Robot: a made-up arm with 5 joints. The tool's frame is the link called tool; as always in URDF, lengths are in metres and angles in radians. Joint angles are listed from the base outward. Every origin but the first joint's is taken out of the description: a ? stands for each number. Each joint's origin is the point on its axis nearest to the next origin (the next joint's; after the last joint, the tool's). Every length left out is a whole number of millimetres.
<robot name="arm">
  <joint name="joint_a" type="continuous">
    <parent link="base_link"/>
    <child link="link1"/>
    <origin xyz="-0.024 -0.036 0.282" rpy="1.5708 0 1.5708"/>
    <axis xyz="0 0 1"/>
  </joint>
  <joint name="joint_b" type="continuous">
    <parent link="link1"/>
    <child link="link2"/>
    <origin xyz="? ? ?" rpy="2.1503 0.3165 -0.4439"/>
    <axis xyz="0 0 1"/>
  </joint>
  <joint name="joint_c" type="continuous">
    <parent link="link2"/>
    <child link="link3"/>
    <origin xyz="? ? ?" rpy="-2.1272 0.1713 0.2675"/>
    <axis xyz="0 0 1"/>
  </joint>
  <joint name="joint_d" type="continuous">
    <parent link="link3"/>
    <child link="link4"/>
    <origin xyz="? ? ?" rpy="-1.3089 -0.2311 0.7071"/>
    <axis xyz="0 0 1"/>
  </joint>
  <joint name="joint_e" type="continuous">
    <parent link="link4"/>
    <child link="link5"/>
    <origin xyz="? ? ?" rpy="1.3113 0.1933 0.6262"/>
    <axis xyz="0 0 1"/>
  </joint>
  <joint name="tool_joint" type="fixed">
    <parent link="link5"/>
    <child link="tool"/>
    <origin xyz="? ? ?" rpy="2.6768 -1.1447 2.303"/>
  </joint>
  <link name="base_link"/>
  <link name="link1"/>
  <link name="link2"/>
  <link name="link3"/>
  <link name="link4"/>
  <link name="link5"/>
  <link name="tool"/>
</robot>
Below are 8 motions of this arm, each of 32 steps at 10 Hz.
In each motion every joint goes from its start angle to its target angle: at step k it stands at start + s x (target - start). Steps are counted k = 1, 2, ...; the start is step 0. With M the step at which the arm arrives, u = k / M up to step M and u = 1 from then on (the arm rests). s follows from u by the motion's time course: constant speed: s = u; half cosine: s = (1 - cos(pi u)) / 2; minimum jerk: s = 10 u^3 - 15 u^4 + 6 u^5.
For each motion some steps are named. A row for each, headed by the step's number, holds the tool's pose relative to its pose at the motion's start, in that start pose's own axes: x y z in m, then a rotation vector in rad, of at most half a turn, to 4 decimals.
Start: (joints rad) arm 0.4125 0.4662 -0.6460 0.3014 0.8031
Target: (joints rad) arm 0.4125 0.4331 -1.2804 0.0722 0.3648
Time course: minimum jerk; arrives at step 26
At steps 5, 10, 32:
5: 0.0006 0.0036 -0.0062 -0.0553 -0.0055 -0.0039
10: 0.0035 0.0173 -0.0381 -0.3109 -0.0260 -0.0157
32: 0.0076 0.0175 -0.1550 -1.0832 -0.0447 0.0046

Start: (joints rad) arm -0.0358 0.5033 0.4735 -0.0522 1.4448
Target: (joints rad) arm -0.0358 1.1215 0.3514 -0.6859 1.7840
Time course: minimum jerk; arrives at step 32
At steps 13, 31, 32:
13: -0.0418 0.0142 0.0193 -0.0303 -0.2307 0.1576
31: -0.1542 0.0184 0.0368 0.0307 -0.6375 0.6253
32: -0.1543 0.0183 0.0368 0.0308 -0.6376 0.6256

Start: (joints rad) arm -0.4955 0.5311 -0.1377 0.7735 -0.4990
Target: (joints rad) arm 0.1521 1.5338 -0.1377 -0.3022 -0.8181
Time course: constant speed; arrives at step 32
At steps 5, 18, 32:
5: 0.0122 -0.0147 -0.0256 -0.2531 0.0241 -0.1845
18: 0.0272 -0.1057 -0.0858 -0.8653 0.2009 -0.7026
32: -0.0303 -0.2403 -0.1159 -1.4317 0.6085 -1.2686

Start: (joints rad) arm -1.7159 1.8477 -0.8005 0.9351 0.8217
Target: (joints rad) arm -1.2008 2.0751 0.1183 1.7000 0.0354
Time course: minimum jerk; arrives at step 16
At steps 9, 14, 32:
9: -0.1082 0.0434 0.0723 0.1873 -0.1206 0.6501
14: -0.2121 0.0165 0.1113 0.2268 -0.4329 1.0033
32: -0.2170 0.0144 0.1121 0.2268 -0.4500 1.0170

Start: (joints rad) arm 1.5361 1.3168 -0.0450 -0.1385 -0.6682
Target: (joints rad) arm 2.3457 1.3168 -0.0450 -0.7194 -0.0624
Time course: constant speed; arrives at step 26
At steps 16, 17, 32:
16: 0.0401 -0.1301 -0.1667 0.2438 0.6343 -0.5476
17: 0.0371 -0.1372 -0.1780 0.2528 0.6720 -0.5836
32: -0.0155 -0.1906 -0.2717 0.2911 0.9980 -0.9123

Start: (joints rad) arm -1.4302 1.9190 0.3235 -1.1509 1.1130
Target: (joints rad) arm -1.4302 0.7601 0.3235 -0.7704 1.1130
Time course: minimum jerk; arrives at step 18
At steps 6, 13, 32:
6: 0.0342 -0.0119 -0.0535 -0.0945 0.2346 -0.1242
13: 0.0471 -0.1103 -0.2184 -0.3024 0.9479 -0.5928
32: 0.0315 -0.1363 -0.2446 -0.3293 1.0870 -0.7062

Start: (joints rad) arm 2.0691 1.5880 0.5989 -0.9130 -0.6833
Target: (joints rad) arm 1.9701 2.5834 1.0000 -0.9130 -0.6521
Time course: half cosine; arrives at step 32
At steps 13, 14, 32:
13: -0.0394 -0.0495 0.0456 0.0873 -0.2415 -0.2043
14: -0.0467 -0.0556 0.0509 0.1007 -0.2758 -0.2291
32: -0.1662 -0.1137 0.0887 0.2868 -0.7409 -0.4816

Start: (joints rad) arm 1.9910 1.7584 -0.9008 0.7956 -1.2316
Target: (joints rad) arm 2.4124 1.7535 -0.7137 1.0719 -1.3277
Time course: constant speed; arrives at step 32
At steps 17, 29, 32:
17: -0.0213 -0.0434 0.0301 0.2630 -0.1627 -0.0610
29: -0.0401 -0.0799 0.0395 0.4364 -0.2726 -0.1327
32: -0.0453 -0.0893 0.0402 0.4780 -0.2991 -0.1543

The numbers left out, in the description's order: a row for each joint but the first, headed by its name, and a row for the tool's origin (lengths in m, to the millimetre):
joint_b: -0.026 0.049 0
joint_c: -0.002 0.003 0
joint_d: -0.058 0.099 0
joint_e: 0.096 -0.09 0
tool: 0.006 0.144 0

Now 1 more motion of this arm.
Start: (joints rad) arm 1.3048 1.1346 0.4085 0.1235 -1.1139
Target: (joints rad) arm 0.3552 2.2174 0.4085 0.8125 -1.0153
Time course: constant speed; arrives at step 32
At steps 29, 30, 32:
29: -0.3346 0.2086 -0.0314 -0.7557 -1.3437 0.8272
30: -0.3436 0.2089 -0.0435 -0.7855 -1.3844 0.8599
32: -0.3596 0.2079 -0.0688 -0.8469 -1.4640 0.9249

